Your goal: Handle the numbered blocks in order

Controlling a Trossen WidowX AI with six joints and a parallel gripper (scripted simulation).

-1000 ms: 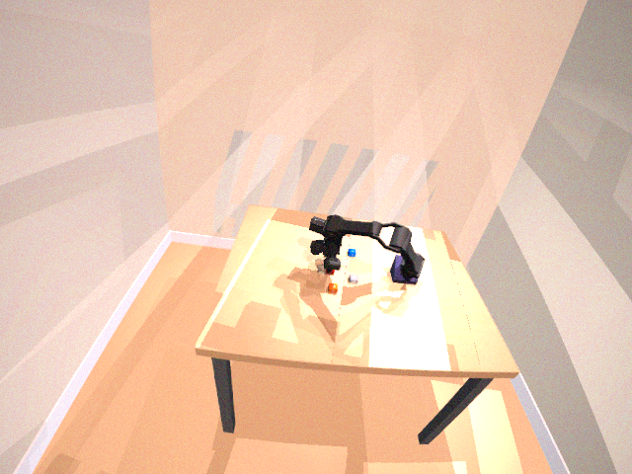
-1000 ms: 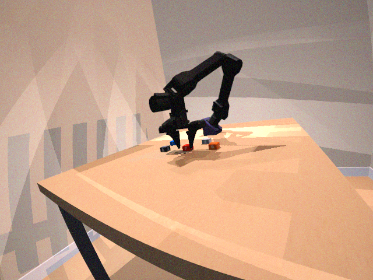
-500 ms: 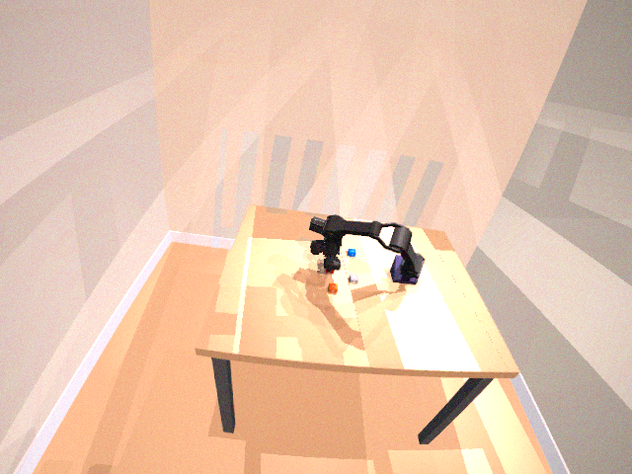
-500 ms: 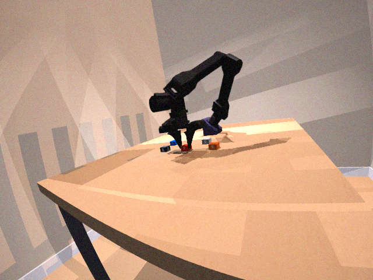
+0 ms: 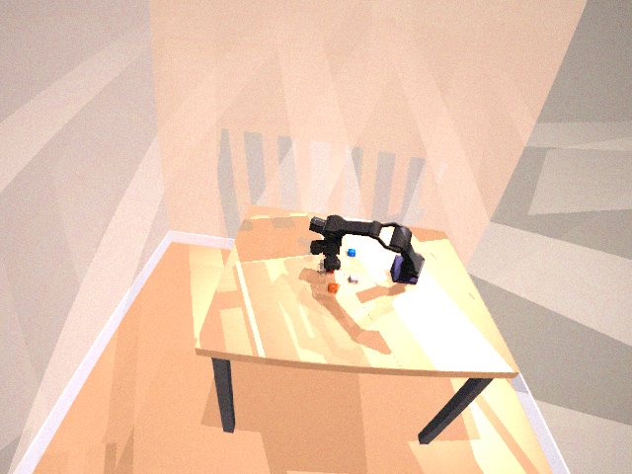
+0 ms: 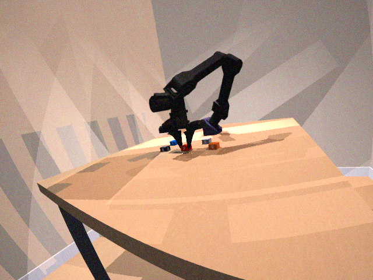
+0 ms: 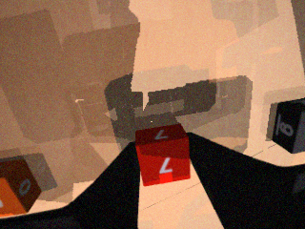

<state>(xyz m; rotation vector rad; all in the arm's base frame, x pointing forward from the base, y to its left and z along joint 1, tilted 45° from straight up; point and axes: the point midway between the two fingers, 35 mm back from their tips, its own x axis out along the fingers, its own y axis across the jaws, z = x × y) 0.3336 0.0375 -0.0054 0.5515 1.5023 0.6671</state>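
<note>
My gripper tip is 1 cm past the red block. Round my gripper tip: orange block (11 cm to the left, 2 cm behind); then dark block (11 cm to the right); then grey block (11 cm behind, 4 cm to the left).
</note>
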